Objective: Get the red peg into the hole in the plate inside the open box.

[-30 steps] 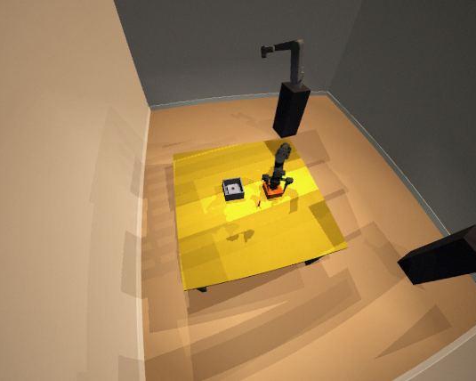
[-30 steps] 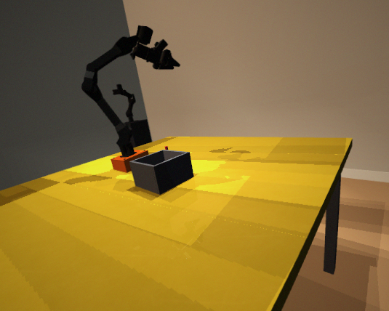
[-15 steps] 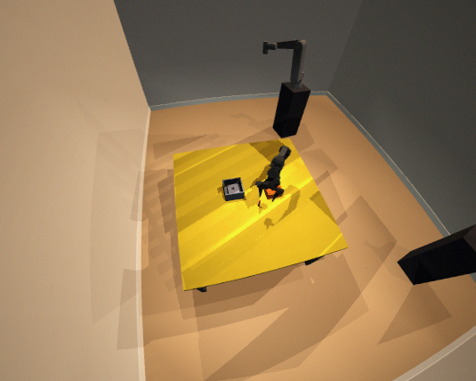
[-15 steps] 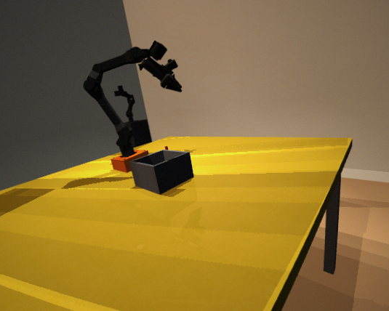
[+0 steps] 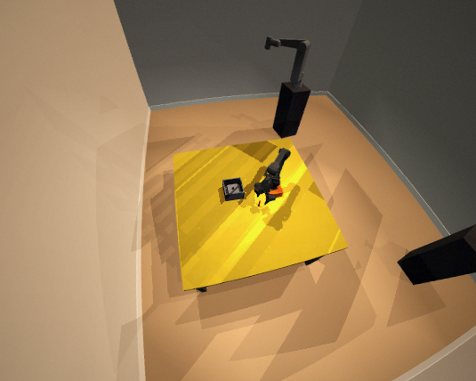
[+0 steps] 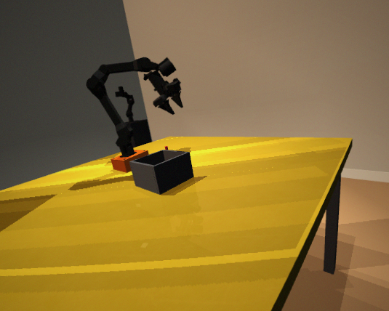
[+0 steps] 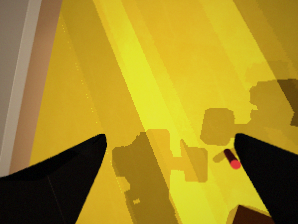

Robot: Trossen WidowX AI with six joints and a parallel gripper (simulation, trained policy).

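My gripper tip is now 200 mm above the red peg, 80 mm to the left of it and 50 mm past it. From my gripper tip the other things lie so: box 290 mm to the right, 210 mm below, 100 mm ahead; then plate 290 mm to the right, 190 mm below, 100 mm ahead.
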